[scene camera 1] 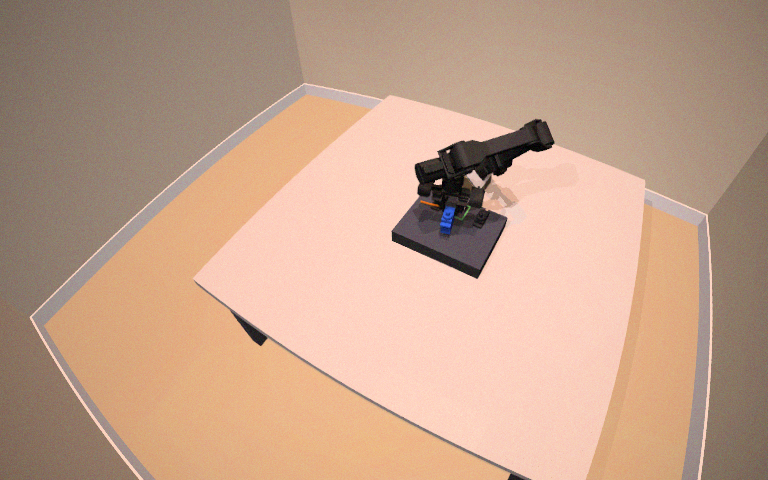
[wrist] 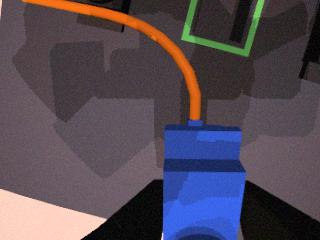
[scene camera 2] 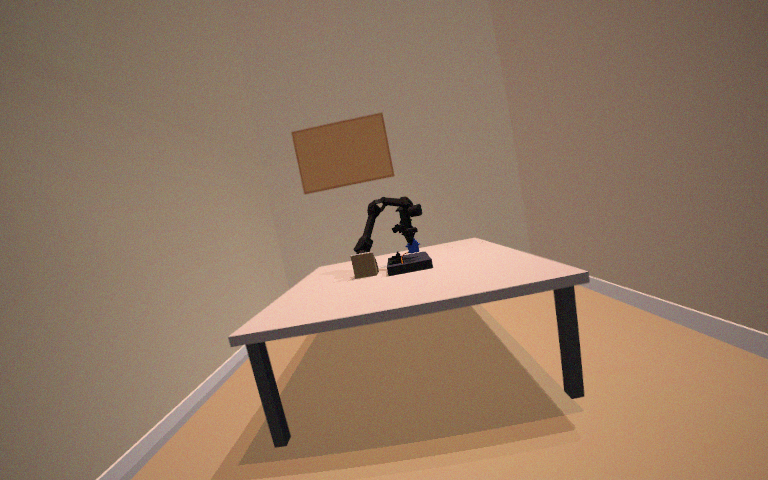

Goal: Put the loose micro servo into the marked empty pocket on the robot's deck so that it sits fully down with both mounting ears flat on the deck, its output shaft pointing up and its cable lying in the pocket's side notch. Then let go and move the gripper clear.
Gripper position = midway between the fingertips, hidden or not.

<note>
In view: the gripper (scene camera 1: 449, 212), a blue micro servo (wrist: 203, 180) and a dark deck (scene camera 1: 467, 248).
The gripper is seen too in the wrist view (wrist: 200, 190). The dark deck shows as well in the wrist view (wrist: 90, 103).
</note>
